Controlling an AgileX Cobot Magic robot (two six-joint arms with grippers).
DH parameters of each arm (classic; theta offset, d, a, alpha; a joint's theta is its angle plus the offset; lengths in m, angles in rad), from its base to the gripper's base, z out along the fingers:
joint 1: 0 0.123 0 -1.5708
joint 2: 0.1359 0 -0.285 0
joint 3: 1.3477 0 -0.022 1.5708
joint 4: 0 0.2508 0 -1.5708
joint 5: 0 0 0.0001 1.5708
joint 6: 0 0.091 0 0
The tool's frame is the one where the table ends.
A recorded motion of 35 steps. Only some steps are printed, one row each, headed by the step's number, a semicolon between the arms.
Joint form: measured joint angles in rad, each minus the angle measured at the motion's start. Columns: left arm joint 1, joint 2, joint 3, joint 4, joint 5, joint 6; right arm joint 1, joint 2, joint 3, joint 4, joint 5, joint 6.
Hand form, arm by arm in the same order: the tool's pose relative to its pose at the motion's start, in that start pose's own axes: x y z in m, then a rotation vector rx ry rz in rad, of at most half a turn. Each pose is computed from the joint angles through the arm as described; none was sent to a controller.
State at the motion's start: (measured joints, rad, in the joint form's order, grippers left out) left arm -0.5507 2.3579 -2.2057 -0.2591 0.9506 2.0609; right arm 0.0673 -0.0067 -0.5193 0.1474 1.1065 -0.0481
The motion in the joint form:
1: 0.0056 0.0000 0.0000 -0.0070 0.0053 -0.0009; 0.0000 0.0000 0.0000 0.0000 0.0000 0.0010
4: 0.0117 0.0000 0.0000 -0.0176 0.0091 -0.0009; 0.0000 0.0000 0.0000 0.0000 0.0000 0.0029
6: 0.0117 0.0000 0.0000 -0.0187 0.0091 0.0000; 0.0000 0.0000 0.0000 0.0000 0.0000 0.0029
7: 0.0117 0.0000 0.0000 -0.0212 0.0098 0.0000; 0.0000 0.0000 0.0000 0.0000 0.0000 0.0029
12: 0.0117 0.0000 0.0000 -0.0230 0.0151 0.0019; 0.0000 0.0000 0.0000 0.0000 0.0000 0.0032
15: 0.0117 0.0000 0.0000 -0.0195 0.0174 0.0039; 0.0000 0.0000 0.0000 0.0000 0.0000 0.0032
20: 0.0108 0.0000 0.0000 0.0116 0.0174 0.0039; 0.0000 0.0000 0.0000 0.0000 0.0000 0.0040
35: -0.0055 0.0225 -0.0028 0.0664 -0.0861 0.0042; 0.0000 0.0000 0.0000 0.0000 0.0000 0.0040
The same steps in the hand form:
1: 0.0021 -0.0011 -0.0006 0.0020 -0.0044 -0.0096; 0.0000 0.0000 0.0000 0.0000 0.0000 0.0010
4: 0.0042 -0.0019 -0.0012 0.0013 -0.0103 -0.0207; 0.0000 0.0000 0.0000 0.0000 0.0000 0.0029
6: 0.0041 -0.0019 -0.0012 0.0009 -0.0111 -0.0204; 0.0000 0.0000 0.0000 0.0000 0.0000 0.0029
7: 0.0040 -0.0019 -0.0012 0.0005 -0.0132 -0.0219; 0.0000 0.0000 0.0000 0.0000 0.0000 0.0029
12: 0.0036 -0.0022 -0.0012 0.0044 -0.0171 -0.0210; 0.0000 0.0000 0.0000 0.0000 0.0000 0.0032
15: 0.0037 -0.0025 -0.0012 0.0078 -0.0157 -0.0169; 0.0000 0.0000 0.0000 0.0000 0.0000 0.0032
20: 0.0053 -0.0035 -0.0011 0.0200 0.0062 0.0016; 0.0000 0.0000 0.0000 0.0000 0.0000 0.0040
35: 0.0058 0.0012 0.0106 -0.0332 0.0769 0.0461; 0.0000 0.0000 0.0000 0.0000 0.0000 0.0040

